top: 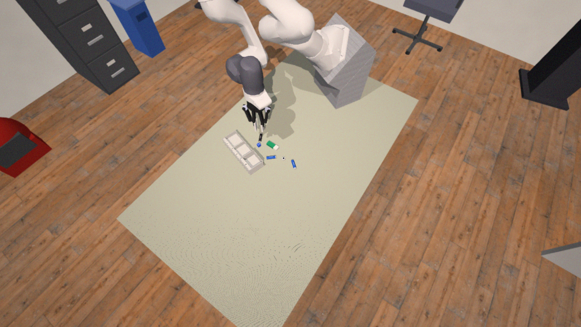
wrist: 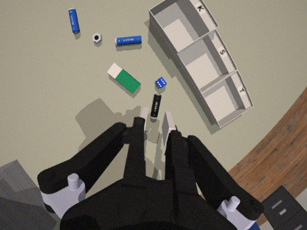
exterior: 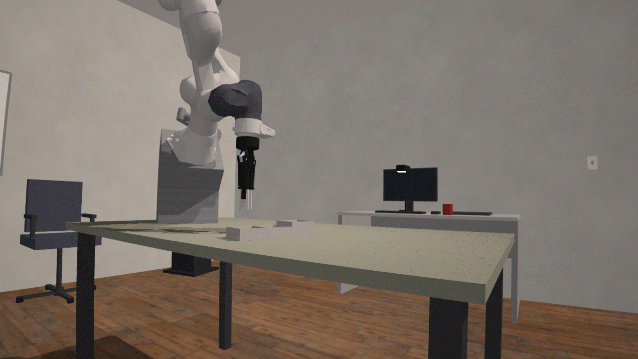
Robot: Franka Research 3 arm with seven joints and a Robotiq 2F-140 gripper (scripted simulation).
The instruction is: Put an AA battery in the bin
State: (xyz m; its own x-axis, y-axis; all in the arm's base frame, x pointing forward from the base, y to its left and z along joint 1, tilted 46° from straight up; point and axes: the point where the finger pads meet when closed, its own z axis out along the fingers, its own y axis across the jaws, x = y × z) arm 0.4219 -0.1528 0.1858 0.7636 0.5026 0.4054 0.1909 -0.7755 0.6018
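Right now the black AA battery is 100 mm below my hand. The rest, counted from my hand: bin tray 120 mm ahead, 90 mm below, 50 mm to the right; then white ring 160 mm to the left, 100 mm below, 80 mm ahead; then blue die 100 mm below, 50 mm ahead, 10 mm to the left.
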